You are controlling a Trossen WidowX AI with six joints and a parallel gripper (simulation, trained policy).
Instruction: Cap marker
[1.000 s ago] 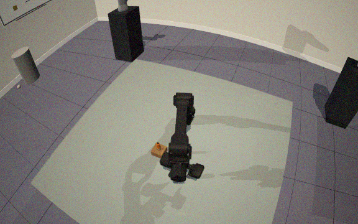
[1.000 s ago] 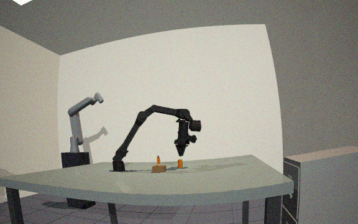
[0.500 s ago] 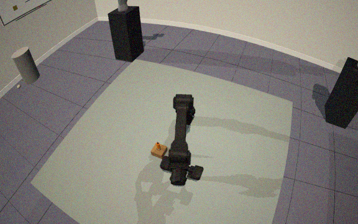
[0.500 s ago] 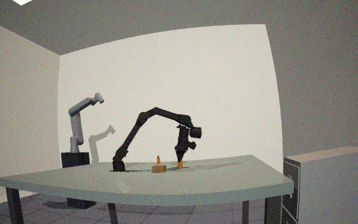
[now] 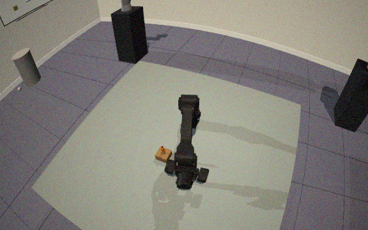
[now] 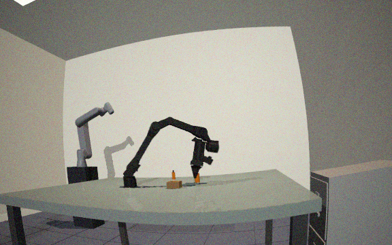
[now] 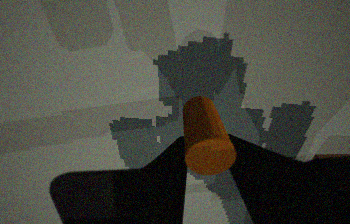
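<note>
My gripper tip is 80 mm past the wooden holder block, 160 mm to the left of it and 20 mm above it. From my gripper tip the other things lie so: orange cap: 10 mm ahead.
</note>
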